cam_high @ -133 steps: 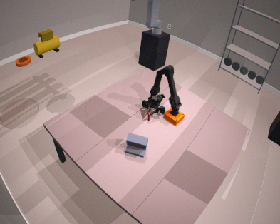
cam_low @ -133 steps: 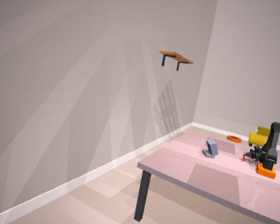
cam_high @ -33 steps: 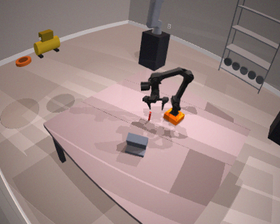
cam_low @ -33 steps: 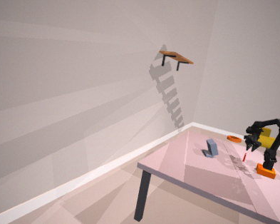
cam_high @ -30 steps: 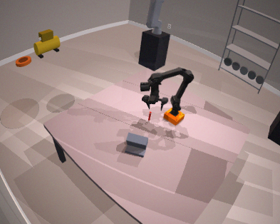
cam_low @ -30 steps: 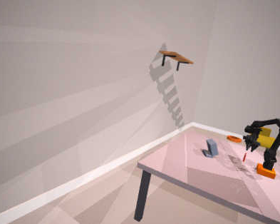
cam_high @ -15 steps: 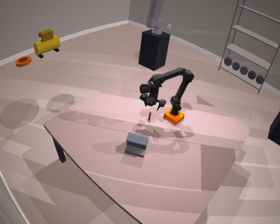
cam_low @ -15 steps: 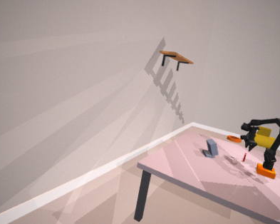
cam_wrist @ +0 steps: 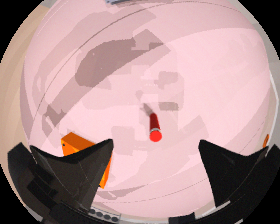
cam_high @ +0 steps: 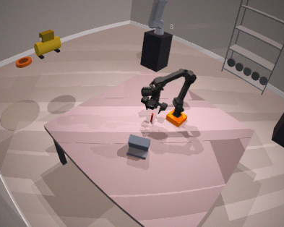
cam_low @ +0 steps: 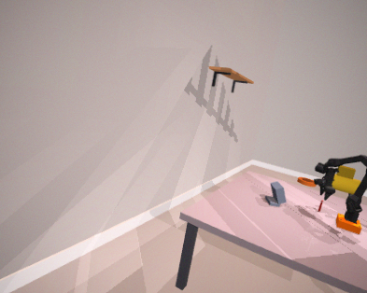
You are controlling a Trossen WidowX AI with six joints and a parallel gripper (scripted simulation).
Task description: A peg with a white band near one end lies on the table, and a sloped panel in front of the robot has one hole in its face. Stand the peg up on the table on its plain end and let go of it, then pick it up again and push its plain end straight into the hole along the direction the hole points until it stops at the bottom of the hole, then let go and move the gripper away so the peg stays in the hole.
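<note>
Now: gripper tip 4 cm above the red peg. The rest, counted from my gripper tip: grey sloped panel: 29 cm ahead, 11 cm to the left, 2 cm below.
</note>
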